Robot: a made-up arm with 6 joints.
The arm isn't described. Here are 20 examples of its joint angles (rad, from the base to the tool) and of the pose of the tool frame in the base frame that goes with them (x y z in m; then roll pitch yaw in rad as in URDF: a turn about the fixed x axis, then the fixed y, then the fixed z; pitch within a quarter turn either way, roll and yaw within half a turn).
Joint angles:
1: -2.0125 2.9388 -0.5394 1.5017 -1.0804 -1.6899
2: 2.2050 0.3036 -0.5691 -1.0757 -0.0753 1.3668
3: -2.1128 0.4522 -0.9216 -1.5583 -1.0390 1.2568
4: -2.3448 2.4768 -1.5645 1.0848 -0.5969 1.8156
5: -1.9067 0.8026 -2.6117 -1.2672 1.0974 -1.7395
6: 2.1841 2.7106 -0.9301 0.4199 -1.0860 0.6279
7: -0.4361 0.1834 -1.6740 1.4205 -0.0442 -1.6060
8: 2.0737 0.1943 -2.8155 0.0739 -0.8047 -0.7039
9: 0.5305 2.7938 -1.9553 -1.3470 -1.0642 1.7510
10: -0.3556 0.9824 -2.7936 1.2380 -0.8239 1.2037
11: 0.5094 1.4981 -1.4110 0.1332 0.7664 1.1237
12: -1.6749 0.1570 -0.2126 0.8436 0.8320 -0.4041
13: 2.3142 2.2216 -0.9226 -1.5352 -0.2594 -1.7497
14: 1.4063 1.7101 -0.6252 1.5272 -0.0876 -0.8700
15: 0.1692 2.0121 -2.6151 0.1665 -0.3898 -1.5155
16: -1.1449 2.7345 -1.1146 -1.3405 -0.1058 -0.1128
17: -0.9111 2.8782 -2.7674 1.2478 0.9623 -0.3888
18: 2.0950 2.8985 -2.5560 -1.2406 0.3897 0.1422
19: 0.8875 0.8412 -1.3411 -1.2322 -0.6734 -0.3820
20: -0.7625 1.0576 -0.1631 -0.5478 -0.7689 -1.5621
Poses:
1: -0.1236 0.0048 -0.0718 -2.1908 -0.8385 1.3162
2: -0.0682 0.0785 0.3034 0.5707 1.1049 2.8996
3: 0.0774 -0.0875 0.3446 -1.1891 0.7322 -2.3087
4: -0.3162 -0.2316 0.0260 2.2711 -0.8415 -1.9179
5: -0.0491 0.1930 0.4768 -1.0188 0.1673 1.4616
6: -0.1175 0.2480 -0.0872 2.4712 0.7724 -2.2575
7: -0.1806 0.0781 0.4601 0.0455 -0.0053 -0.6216
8: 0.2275 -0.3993 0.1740 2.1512 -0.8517 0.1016
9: 0.2736 0.2883 0.0113 1.8054 0.6187 -2.9924
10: -0.2271 -0.0113 0.5007 -0.9690 0.0089 2.2210
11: 0.2345 0.1446 0.2155 2.3461 0.1901 2.3905
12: 0.0627 -0.0882 0.1443 2.2702 0.9188 1.1288
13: -0.1950 0.1633 -0.0362 -2.9385 -0.4011 2.4634
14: 0.0481 0.2214 0.0399 2.8233 0.4968 -2.4997
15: 0.2834 0.0402 0.4928 -0.4770 0.1537 -1.2455
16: 0.0991 -0.1866 -0.1459 -3.0916 0.1095 -2.8285
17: 0.3434 -0.2783 0.1010 1.8947 0.5344 1.7715
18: -0.1936 0.4280 0.0475 -1.9526 0.3279 0.0014
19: 0.0027 0.1236 0.4428 -0.8436 -0.4254 -0.2035
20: 0.1617 -0.0897 0.1498 -1.6872 -0.3598 -1.9193
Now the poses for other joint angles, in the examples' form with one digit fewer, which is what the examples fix.
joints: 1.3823 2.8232 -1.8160 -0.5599 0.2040 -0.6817
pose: 0.081 0.350 -0.105 -2.657 0.062 -0.538
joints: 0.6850 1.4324 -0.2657 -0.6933 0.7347 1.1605
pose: 0.097 0.007 0.031 -2.708 0.149 -3.006
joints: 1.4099 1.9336 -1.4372 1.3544 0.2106 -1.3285
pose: 0.032 0.365 0.157 2.894 1.111 -1.778
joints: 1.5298 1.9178 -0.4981 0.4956 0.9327 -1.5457
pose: -0.047 0.073 0.010 2.417 0.096 -0.544
